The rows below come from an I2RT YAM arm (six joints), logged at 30 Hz.
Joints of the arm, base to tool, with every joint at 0 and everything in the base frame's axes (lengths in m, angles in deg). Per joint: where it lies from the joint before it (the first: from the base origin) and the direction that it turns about. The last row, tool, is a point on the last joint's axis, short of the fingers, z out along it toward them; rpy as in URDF.
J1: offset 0 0 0.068 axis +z
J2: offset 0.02 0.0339 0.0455 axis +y
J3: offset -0.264 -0.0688 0 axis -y
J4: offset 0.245 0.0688 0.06 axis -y
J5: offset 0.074 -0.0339 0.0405 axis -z
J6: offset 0.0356 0 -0.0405 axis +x
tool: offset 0 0 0 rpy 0 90 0
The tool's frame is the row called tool.
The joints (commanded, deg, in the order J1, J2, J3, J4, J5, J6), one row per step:
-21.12 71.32 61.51 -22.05 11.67 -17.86
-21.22 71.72 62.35 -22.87 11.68 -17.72
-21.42 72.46 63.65 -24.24 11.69 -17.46
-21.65 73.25 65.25 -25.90 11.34 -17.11
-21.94 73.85 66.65 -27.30 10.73 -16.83
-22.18 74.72 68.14 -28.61 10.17 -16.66
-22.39 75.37 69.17 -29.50 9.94 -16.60
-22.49 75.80 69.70 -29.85 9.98 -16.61
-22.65 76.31 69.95 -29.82 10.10 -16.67
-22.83 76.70 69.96 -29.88 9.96 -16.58
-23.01 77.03 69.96 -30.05 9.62 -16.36
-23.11 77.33 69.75 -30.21 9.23 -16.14
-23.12 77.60 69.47 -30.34 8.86 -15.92
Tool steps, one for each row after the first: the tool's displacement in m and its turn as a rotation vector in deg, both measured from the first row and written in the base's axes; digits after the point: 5 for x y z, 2 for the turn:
0.00095 -0.00090 0.00190 0.23 0.29 -0.18
0.00263 -0.00262 0.00412 0.70 0.92 -0.53
0.00439 -0.00431 0.00737 1.43 1.47 -0.65
0.00553 -0.00592 0.01067 2.16 1.77 -0.59
0.00781 -0.00778 0.01335 2.83 2.22 -0.46
0.00941 -0.00944 0.01498 3.18 2.61 -0.52
0.01066 -0.01053 0.01552 3.25 2.85 -0.65
0.01229 -0.01218 0.01461 3.24 3.11 -0.88
0.01331 -0.01352 0.01268 3.55 3.44 -1.00
0.01403 -0.01462 0.01080 4.07 3.72 -1.03
0.01470 -0.01521 0.00784 4.69 4.16 -0.95
0.01540 -0.01532 0.00466 5.30 4.60 -0.80

